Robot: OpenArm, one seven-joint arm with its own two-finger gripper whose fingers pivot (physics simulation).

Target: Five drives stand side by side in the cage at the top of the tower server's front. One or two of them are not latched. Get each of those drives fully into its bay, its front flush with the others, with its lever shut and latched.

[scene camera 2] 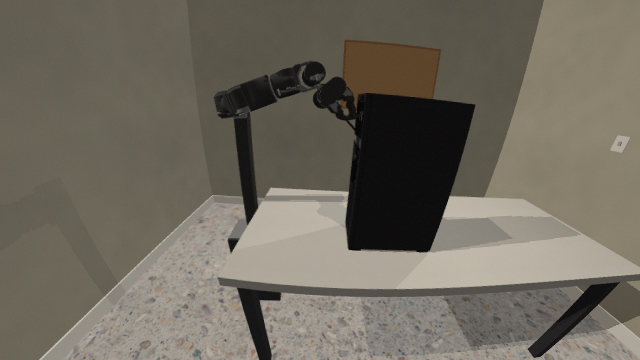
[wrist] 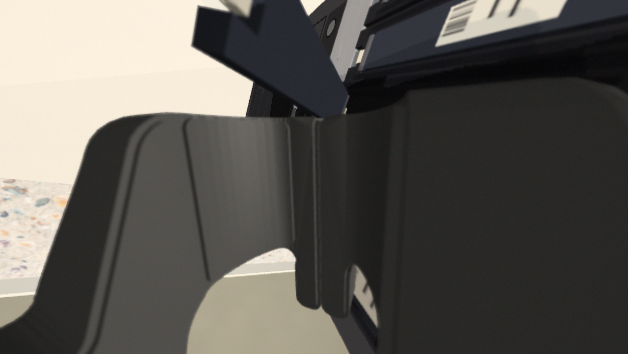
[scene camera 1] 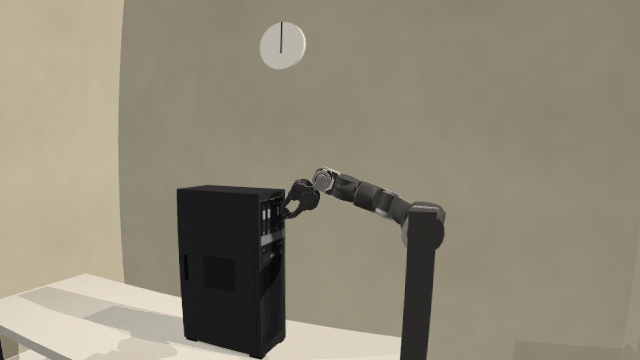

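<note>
The black tower server (scene camera 1: 220,230) (scene camera 2: 410,170) stands upright, with its drives (scene camera 1: 266,217) side by side at the top of its front. In the wrist view, a dark blue lever (wrist: 285,60) swings out from the cage, and its base is hidden behind the fingers. The lever also shows as a thin dark bar (scene camera 2: 351,125) in scene camera 2, slanting out from the front. A neighbouring drive (wrist: 410,42) with a barcode label has its lever lying flat. My gripper (scene camera 1: 284,216) (scene camera 2: 355,117) (wrist: 332,210) is shut and empty, close to the cage front above the lever; contact cannot be told.
The server stands on a white table (scene camera 1: 55,320) (scene camera 2: 300,260). The arm's black post (scene camera 1: 420,300) (scene camera 2: 245,165) stands off the server's front side. A silver strip (wrist: 350,42) borders the drive cage. A brown board (scene camera 2: 392,70) hangs on the wall behind.
</note>
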